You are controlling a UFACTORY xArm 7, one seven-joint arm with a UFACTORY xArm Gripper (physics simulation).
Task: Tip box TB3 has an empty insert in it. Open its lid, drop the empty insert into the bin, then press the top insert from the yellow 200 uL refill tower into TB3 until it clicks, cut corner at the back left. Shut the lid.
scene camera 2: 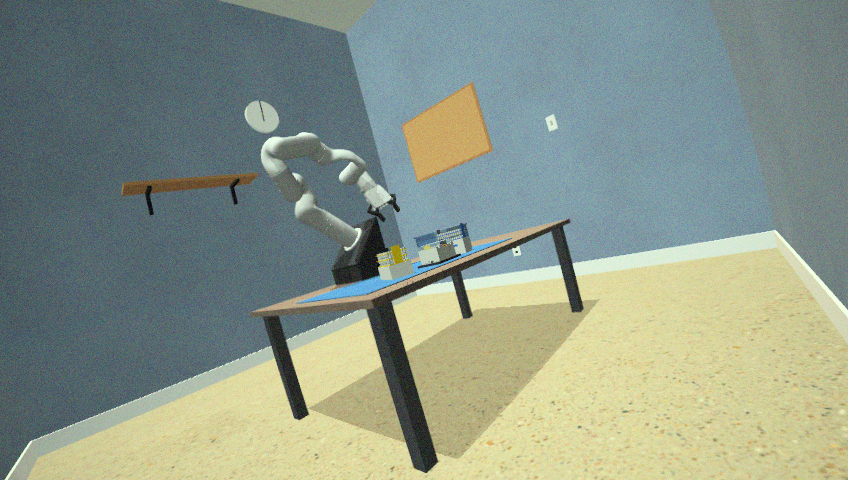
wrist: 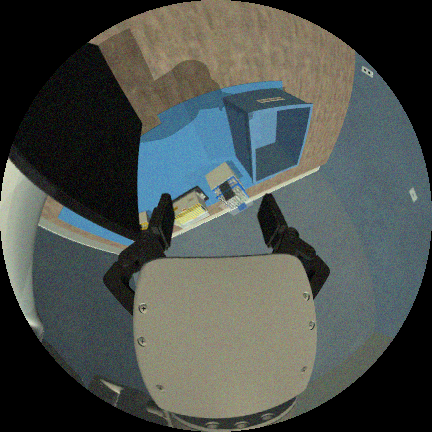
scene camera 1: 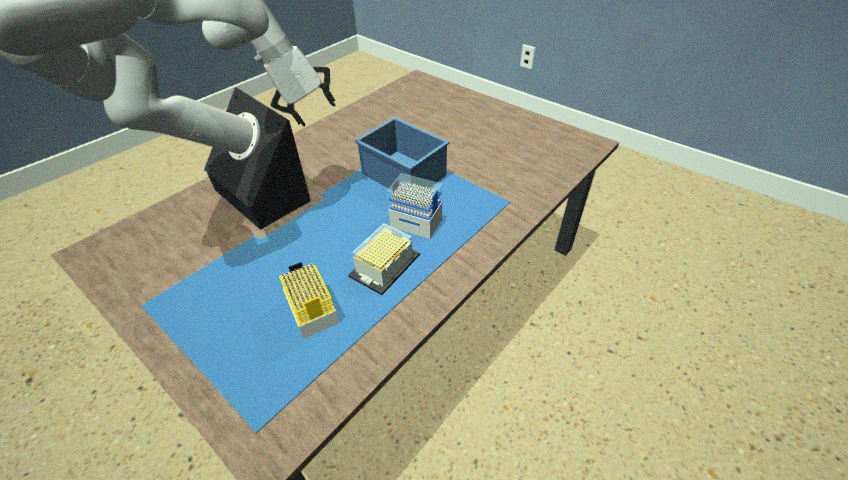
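Tip box TB3 [scene camera 1: 382, 256] [scene camera 2: 436, 254] [wrist: 191, 213] is a pale box on a dark base plate, with a clear lid that looks shut over a yellow grid insert. Whether the insert holds tips is too small to tell. The yellow refill tower [scene camera 1: 308, 297] [scene camera 2: 395, 270] [wrist: 143, 220] has stacked yellow inserts on a pale base and stands left of TB3 in scene camera 1. The blue bin [scene camera 1: 374, 167] [wrist: 238, 133] stands beyond TB3, open at the top. My gripper [scene camera 1: 318, 114] [scene camera 2: 390, 215] [wrist: 217, 203] is open and empty, high above the table, away from the boxes.
A blue refill tower [scene camera 1: 414, 222] [scene camera 2: 462, 244] [wrist: 222, 175] with a clear cover stands between TB3 and the bin. These things stand on a blue mat [scene camera 1: 238, 333] on the wooden table [scene camera 1: 505, 127]. The arm's black mount [scene camera 1: 267, 178] [scene camera 2: 357, 258] rises at the mat's rear edge.
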